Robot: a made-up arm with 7 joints.
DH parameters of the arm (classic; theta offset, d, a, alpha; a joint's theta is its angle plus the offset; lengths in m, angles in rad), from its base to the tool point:
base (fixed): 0 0.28 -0.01 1.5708
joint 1: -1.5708 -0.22 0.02 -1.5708
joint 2: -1.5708 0 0.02 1.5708
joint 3: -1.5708 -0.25 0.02 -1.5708
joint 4: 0 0 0.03 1.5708
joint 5: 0 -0.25 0.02 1.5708
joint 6: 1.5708 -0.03 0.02 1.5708
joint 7: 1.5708 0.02 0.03 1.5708
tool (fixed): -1.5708 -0.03 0 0
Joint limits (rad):
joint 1: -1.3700..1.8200
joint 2: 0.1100..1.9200
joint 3: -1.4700..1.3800
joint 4: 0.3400..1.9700
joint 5: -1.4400..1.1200
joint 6: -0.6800..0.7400
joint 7: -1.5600..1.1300
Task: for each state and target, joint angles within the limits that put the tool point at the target. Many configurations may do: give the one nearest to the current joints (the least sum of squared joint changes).
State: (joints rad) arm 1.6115 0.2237 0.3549 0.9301 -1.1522 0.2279 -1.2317
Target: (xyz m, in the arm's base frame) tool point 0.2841 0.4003 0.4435
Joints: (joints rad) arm 1.6234 0.3310 0.4210 1.3575 -1.2220 0.2699 -1.2563
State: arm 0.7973 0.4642 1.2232 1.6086 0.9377 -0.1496 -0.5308
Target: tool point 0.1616 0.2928 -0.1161
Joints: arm -0.0269 0.1100 0.4339 1.2769 1.0418 -0.1052 -0.7211
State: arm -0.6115 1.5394 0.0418 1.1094 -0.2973 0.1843 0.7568
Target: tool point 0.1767 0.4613 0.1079
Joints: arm -0.7178 1.5119 0.2197 1.8963 -0.3020 0.2366 0.6298
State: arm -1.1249 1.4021 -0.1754 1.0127 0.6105 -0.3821 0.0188
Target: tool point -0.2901 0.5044 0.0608
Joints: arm -1.3700 1.2045 -0.6747 1.3183 0.7119 -0.3138 -0.0308
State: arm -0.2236 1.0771 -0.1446 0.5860 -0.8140 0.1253 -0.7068
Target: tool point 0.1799 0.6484 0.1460
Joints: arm 0.4440 1.1808 -0.1918 0.7442 -0.8025 -0.0317 -0.4115
